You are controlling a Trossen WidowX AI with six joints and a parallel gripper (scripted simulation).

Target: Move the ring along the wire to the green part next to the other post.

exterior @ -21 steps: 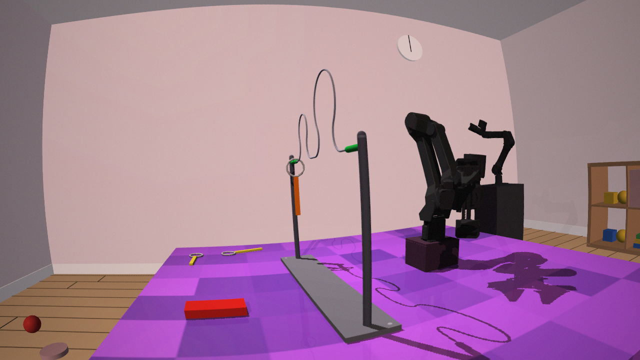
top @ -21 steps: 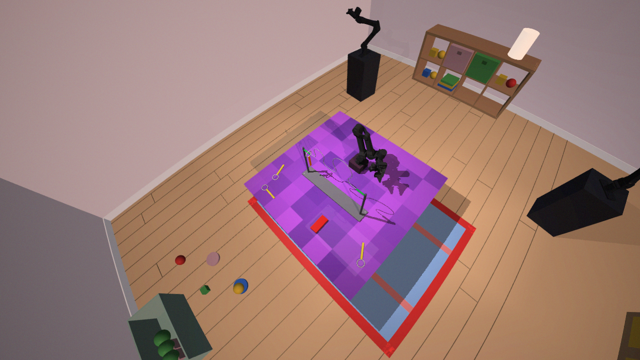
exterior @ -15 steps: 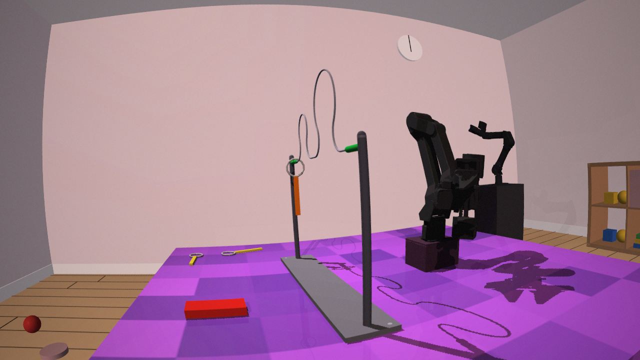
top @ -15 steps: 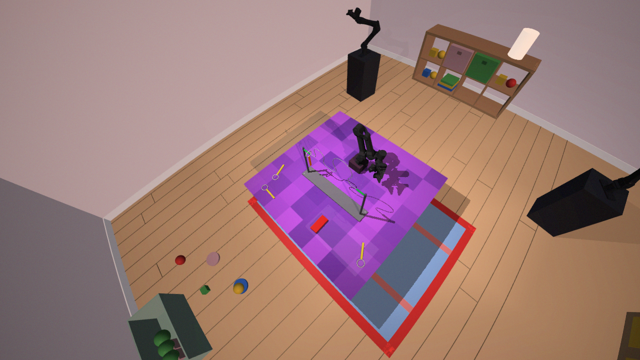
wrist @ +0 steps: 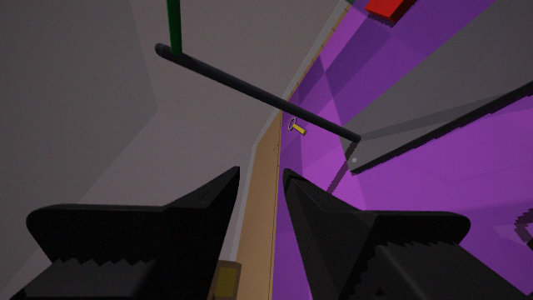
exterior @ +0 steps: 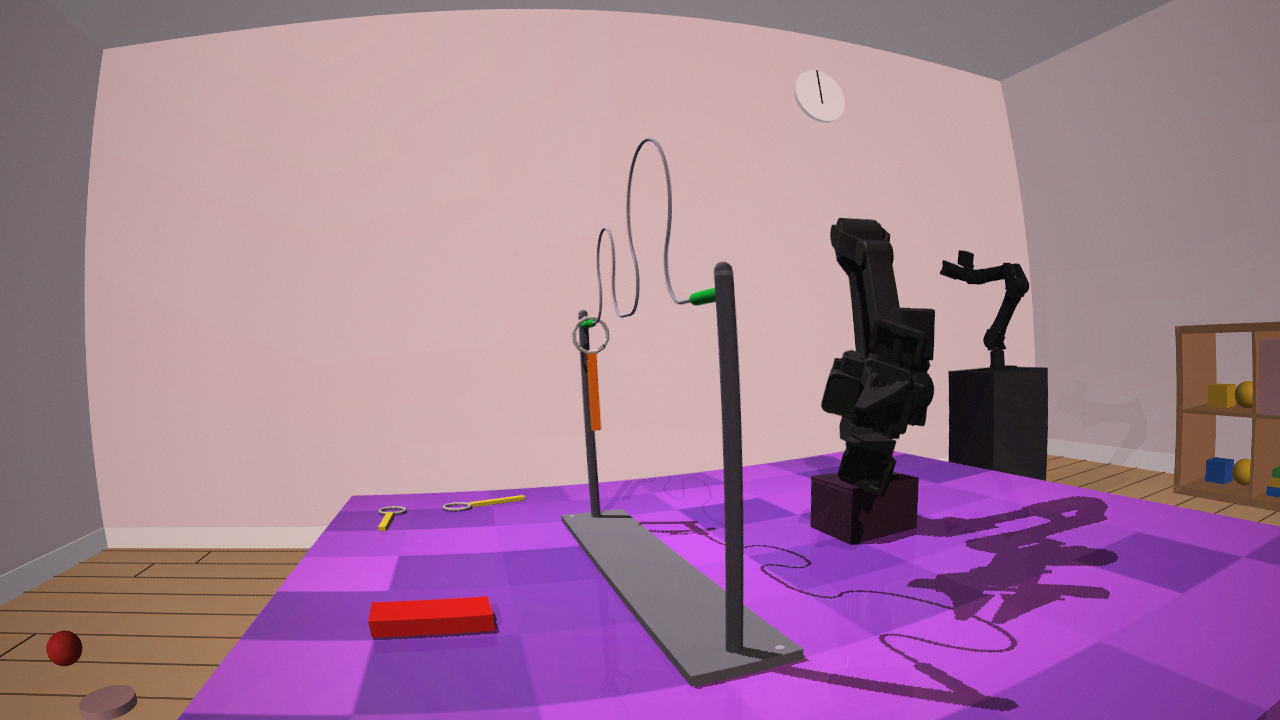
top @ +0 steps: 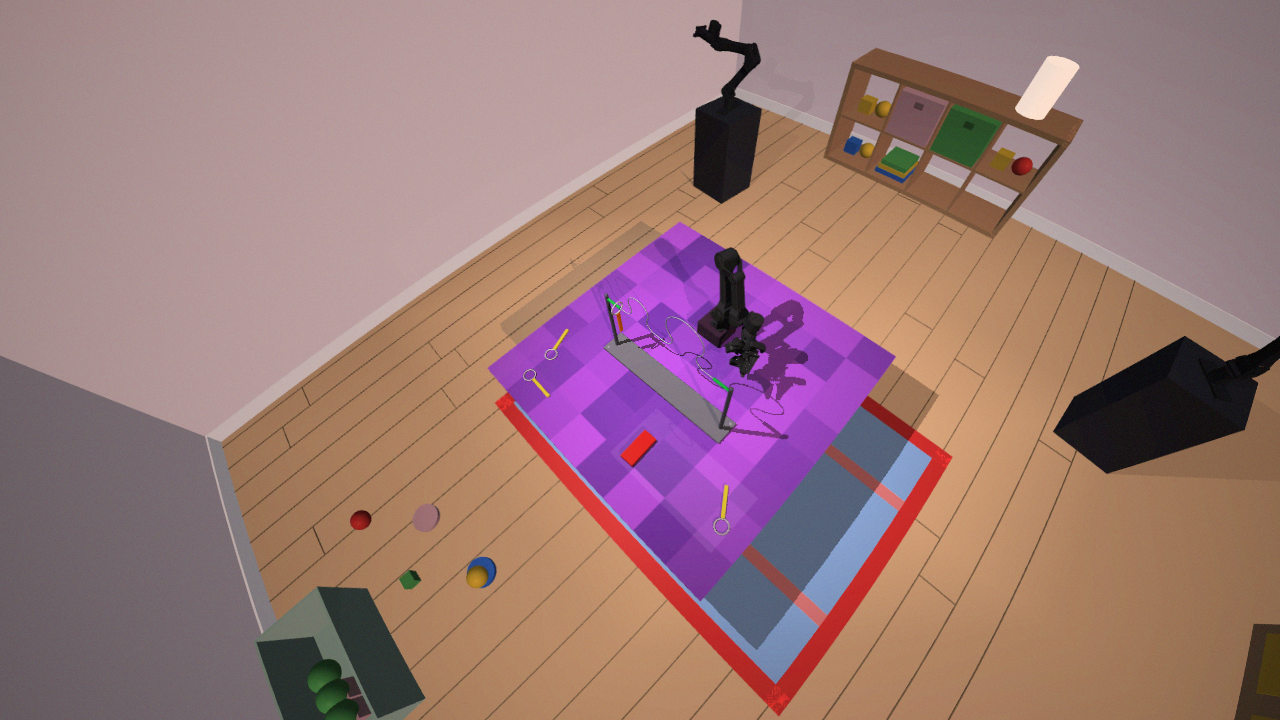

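Now: gripper tip 490 mm to the left of the ring with orange handle, 210 mm short of it and 70 mm below it. From my gripper tip the other things lie so: red block: 440 mm ahead, 200 mm below, 100 mm to the right.
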